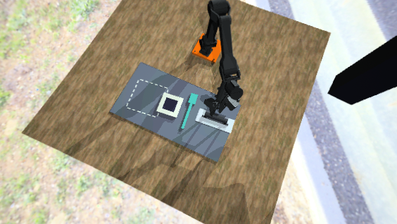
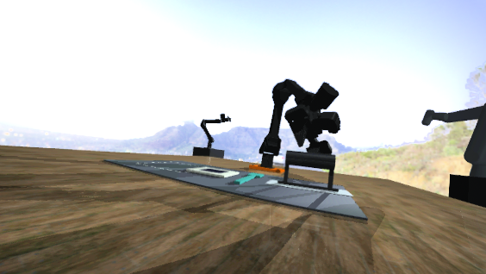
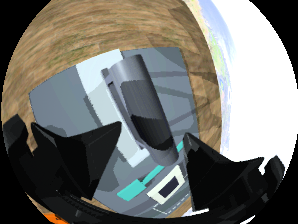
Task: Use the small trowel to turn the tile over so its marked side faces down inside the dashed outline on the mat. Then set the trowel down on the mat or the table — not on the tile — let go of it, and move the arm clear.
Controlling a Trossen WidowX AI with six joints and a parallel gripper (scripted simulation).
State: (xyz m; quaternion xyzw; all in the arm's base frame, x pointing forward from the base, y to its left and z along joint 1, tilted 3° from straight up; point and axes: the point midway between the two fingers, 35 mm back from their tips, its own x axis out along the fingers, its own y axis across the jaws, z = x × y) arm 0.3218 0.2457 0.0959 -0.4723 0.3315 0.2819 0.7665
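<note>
Now: gripper tip 10 mm short of the trowel, 10 mm to the left of it and 50 mm above it. The rest, counted from my gripper tip: grey mat 60 mm ahead, 210 mm to the right, 100 mm below; then tile 60 mm ahead, 250 mm to the right, 80 mm below; then teal flat tool 10 mm ahead, 150 mm to the right, 80 mm below.
</note>
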